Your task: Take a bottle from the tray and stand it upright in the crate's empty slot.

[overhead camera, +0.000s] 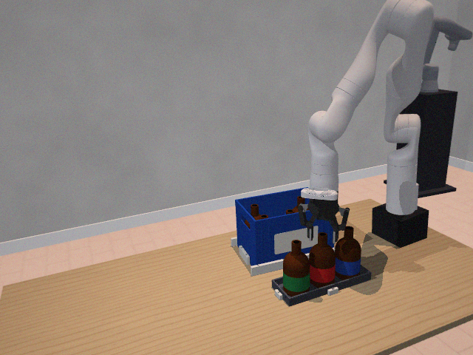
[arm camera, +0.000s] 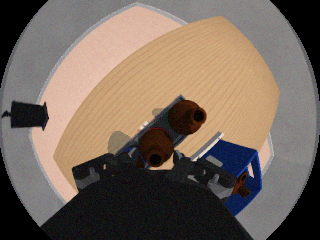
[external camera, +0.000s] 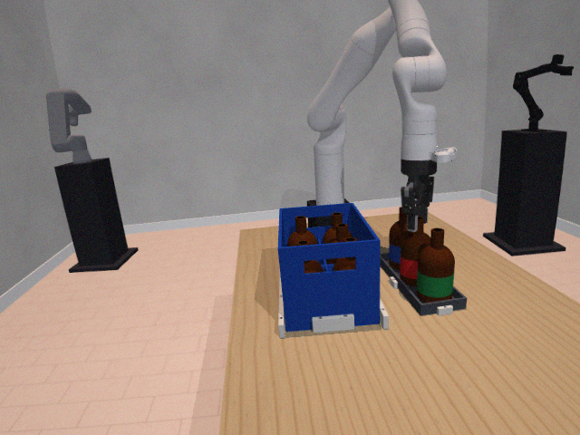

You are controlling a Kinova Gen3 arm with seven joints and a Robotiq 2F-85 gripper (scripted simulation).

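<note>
The red-banded bottle lies 70 mm below my hand. From my hand the other things lie so: dark tray (140 mm below); blue crate (220 mm to the right, 70 mm below, 20 mm ahead).
</note>
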